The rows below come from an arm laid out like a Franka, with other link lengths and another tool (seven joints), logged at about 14 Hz.
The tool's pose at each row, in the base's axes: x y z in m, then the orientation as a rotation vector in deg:
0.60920, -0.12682, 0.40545, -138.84, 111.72, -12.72
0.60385, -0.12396, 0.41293, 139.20, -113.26, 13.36
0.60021, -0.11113, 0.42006, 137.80, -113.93, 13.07
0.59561, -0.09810, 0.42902, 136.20, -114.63, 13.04
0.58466, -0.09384, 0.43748, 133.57, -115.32, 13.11
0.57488, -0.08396, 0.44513, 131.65, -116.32, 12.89
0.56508, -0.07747, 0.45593, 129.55, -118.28, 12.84
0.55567, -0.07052, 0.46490, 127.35, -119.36, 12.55
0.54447, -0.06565, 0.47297, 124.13, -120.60, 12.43
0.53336, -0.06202, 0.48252, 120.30, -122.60, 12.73
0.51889, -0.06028, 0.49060, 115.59, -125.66, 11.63
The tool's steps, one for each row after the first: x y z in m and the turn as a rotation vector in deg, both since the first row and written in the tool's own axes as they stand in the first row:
-0.00318, 0.00377, -0.00827, -0.89, 1.17, 0.52
-0.01574, 0.00374, -0.01670, -1.55, 1.53, 1.36
-0.02852, 0.00440, -0.02706, -2.20, 2.08, 2.31
-0.03413, 0.01319, -0.03711, -3.39, 3.22, 3.63
-0.04505, 0.01971, -0.04660, -4.14, 3.71, 4.88
-0.05236, 0.02664, -0.05898, -4.44, 3.96, 6.72
-0.06022, 0.03330, -0.06953, -5.30, 4.50, 8.14
-0.06652, 0.04223, -0.07926, -6.54, 5.54, 10.08
-0.07145, 0.05120, -0.09036, -7.50, 6.71, 12.70
-0.07537, 0.06399, -0.10029, -8.95, 7.09, 16.30

